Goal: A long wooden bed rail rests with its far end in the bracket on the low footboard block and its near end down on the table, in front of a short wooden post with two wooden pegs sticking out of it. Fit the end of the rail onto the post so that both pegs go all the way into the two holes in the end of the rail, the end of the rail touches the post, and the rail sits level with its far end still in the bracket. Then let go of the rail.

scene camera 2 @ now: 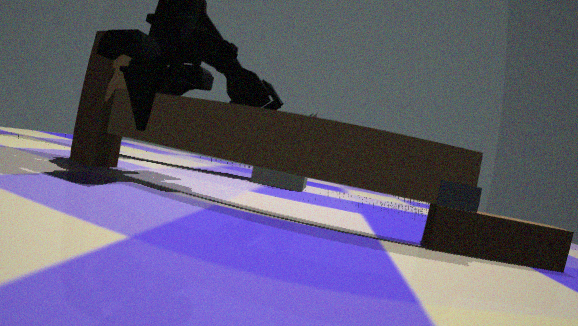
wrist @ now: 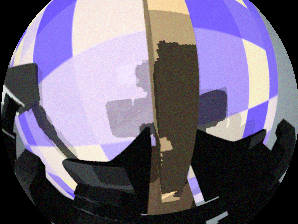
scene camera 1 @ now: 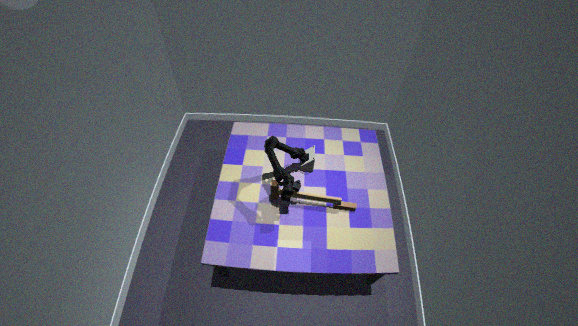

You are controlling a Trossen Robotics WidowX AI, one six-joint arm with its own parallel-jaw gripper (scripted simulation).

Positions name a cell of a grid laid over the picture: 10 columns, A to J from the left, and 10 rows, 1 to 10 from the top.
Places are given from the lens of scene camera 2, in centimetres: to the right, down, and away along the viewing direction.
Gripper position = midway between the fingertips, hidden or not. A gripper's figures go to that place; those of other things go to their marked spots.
my gripper (scene camera 2: C5): -17, -4, 39
long wooden rail (scene camera 2: G5): 6, -1, 33
